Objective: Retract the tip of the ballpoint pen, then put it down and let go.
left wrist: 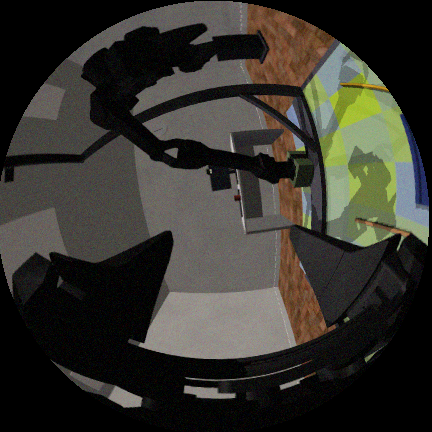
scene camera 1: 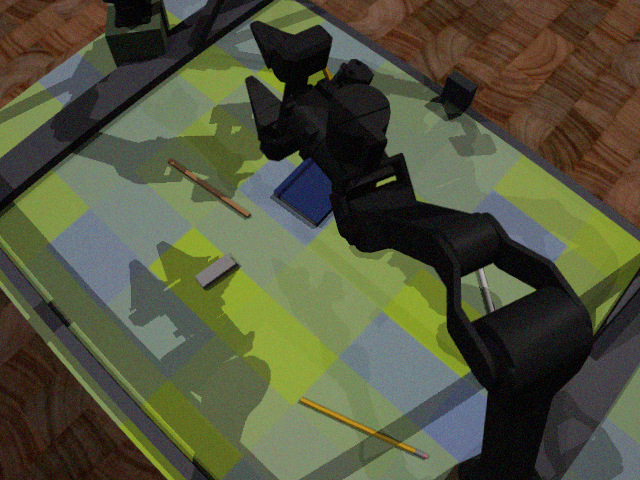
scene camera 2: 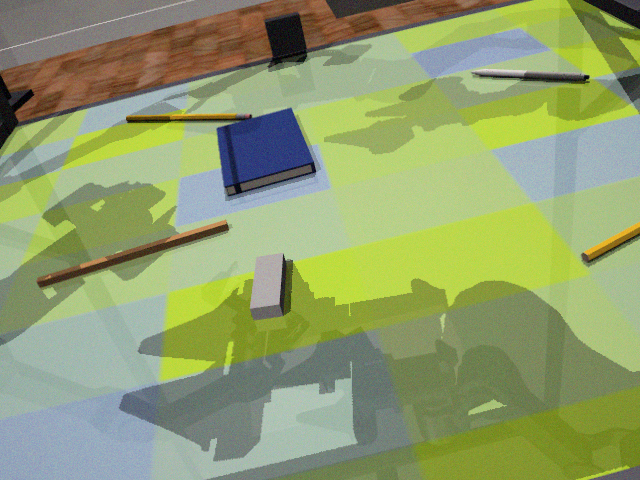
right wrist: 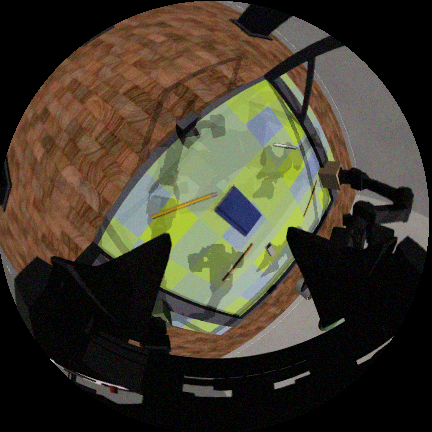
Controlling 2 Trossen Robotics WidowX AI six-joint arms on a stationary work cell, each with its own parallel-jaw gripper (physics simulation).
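Places are measured from the left arm's base along level axes (x up, y ahead, z left), in centimetres.
Pixels of known places: left gripper, fingertip midpoint: (left wrist: 233, 233) (scene camera 1: 250, 51); right gripper, fingertip midpoint: (left wrist: 219, 34) (right wrist: 230, 236); left arm's base, link origin: (right wrist: 340, 175); right arm's base, link origin: (left wrist: 290, 168) (scene camera 1: 133, 13) (right wrist: 154, 322).
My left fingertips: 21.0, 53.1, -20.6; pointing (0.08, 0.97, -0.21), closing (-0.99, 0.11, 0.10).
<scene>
Ahead of a thing's pixels: the offset from my left fingertips to its top centre, as dx, dy, dz.
The ballpoint pen @(-30.5, -36.7, -8.3) (scene camera 1: 484, 289) (scene camera 2: 529, 75) (right wrist: 284, 146), white at one half and grey at the other, lies flat on the chequered table. In scene camera 2 it is at the upper right, its tapered end pointing left; whether the tip is out is too small to tell. In scene camera 1 the left arm hides part of it. My left gripper (scene camera 1: 251, 50) (left wrist: 233, 233) is open and empty, raised well away from the pen. My right gripper (right wrist: 230, 236) is open and empty, high above the table and apart from the pen.
A blue notebook @(-30.3, -5.9, -6.9) (scene camera 1: 305, 193) (scene camera 2: 266, 149) (right wrist: 239, 211) lies mid-table, near a yellow pencil @(-30.8, +2.5, -21.4) (scene camera 2: 188, 117) (right wrist: 185, 205). A grey eraser @(-30.3, -3.9, +15.9) (scene camera 1: 217, 271) (scene camera 2: 267, 285), a brown stick @(-30.8, +7.5, +6.1) (scene camera 1: 209, 188) (scene camera 2: 132, 253) and another yellow pencil @(-30.8, -35.2, +19.6) (scene camera 1: 361, 427) (scene camera 2: 612, 241) lie apart. A black block @(-25.7, -13.1, -35.0) (scene camera 1: 459, 91) (scene camera 2: 285, 36) stands at the edge.
</scene>
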